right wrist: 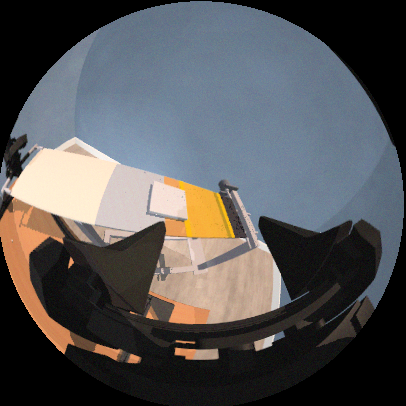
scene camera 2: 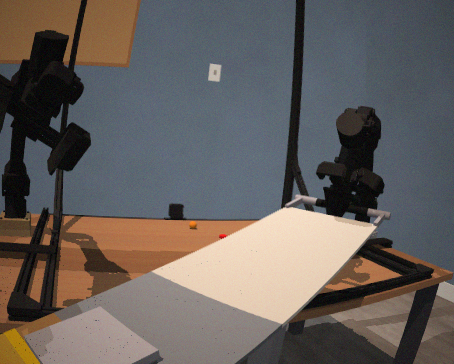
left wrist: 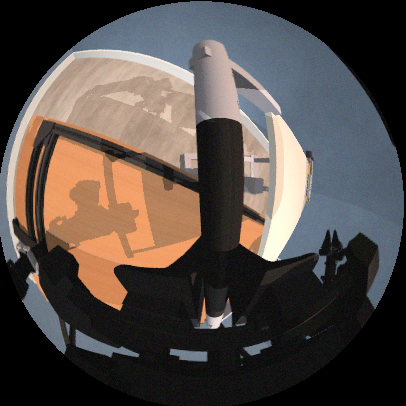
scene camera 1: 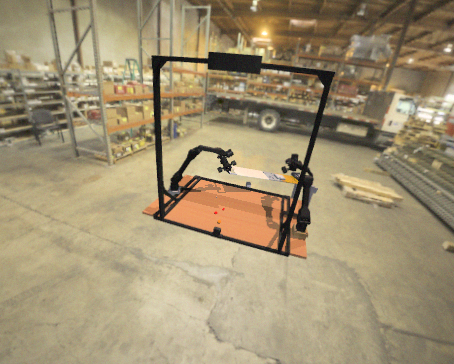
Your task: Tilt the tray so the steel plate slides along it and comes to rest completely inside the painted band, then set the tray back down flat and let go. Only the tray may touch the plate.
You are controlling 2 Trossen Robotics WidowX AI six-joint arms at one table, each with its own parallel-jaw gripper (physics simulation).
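The long tray [scene camera 1: 252,173] [scene camera 2: 270,255] [left wrist: 287,175] [right wrist: 70,185] has a cream part, a grey part and a yellow-orange painted band [right wrist: 207,215] between brighter yellow lines. It slopes down from its cream end in scene camera 2. The pale steel plate [scene camera 2: 95,340] [right wrist: 167,200] lies on the grey part and the orange strip. Its edge reaches the band's nearer yellow line; most of it is outside the band. My left gripper [scene camera 2: 345,204] [left wrist: 212,234] is shut on the handle bar at the cream end. My right gripper [right wrist: 213,224] is open and empty, near the band end.
A grey support [right wrist: 199,262] shows under the band end. A black frame [scene camera 1: 157,125] [scene camera 2: 295,100] rises around the wooden table [scene camera 1: 200,215]. A small orange ball [scene camera 1: 218,221] [scene camera 2: 193,225] and small red things lie on the table. A black block [scene camera 1: 217,230] [scene camera 2: 176,210] stands at its edge.
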